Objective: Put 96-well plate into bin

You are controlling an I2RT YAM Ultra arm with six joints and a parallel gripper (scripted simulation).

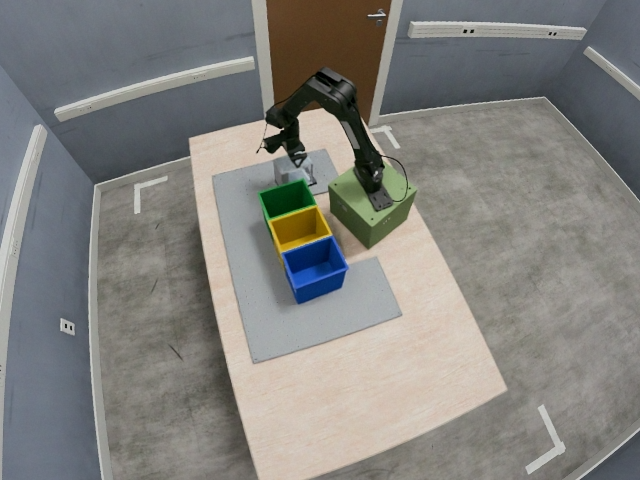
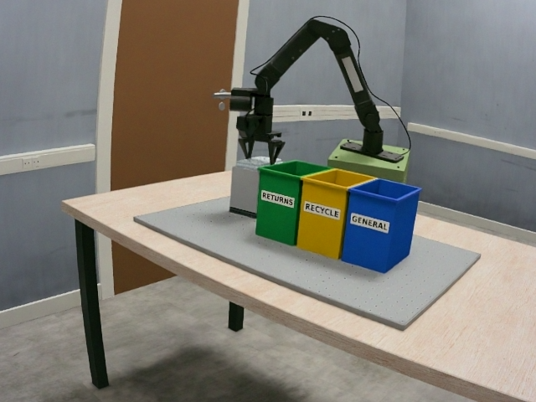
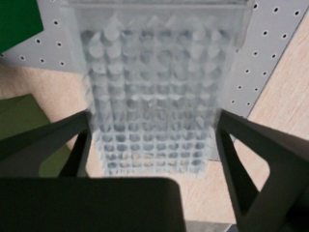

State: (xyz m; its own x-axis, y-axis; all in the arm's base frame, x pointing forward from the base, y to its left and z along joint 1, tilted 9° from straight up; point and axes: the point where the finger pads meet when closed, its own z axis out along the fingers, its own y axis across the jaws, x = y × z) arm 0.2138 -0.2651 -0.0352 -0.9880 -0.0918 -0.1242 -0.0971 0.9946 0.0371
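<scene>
My hand is 8 cm short of the blue general bin, 46 cm to the right of it and 6 cm above it. From my hand the other things lie so: clear 96-well plate: 1 cm below; yellow recycle bin: 9 cm ahead, 33 cm to the left, 6 cm below; green returns bin: 9 cm ahead, 20 cm to the left, 6 cm below.
</scene>
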